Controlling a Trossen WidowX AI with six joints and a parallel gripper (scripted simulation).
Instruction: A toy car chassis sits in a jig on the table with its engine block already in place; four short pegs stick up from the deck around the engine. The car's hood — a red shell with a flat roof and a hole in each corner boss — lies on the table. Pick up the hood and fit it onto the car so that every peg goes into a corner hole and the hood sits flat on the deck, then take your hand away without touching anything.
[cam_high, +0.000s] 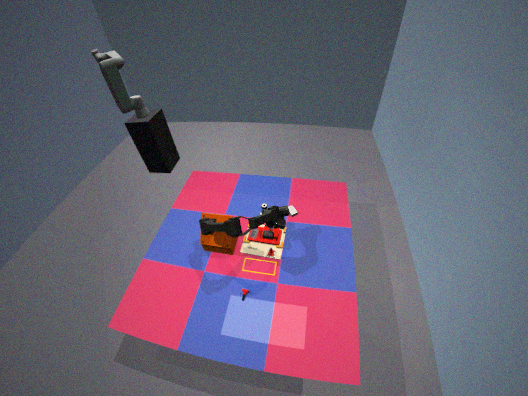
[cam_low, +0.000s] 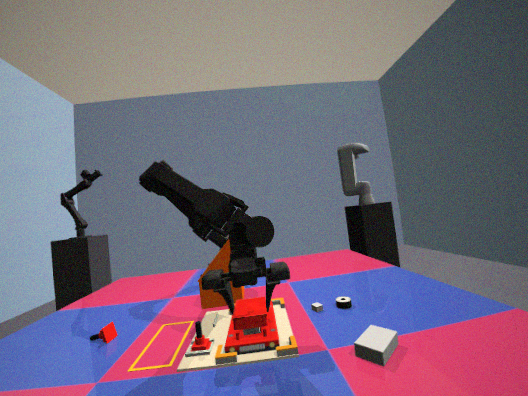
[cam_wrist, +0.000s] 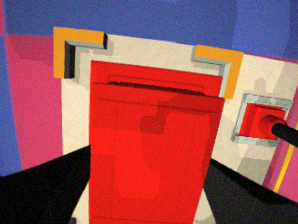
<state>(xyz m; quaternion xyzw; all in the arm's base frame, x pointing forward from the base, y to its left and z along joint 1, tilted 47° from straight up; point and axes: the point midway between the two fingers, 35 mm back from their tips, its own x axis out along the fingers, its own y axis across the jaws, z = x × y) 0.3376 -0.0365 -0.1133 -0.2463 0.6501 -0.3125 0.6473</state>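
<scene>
Now: the grey engine block 3 cm below my gripper tip. Round my gripper tip: red hood: 1 cm above; then black tyre: 8 cm behind, 25 cm to the left, 5 cm below.
</scene>
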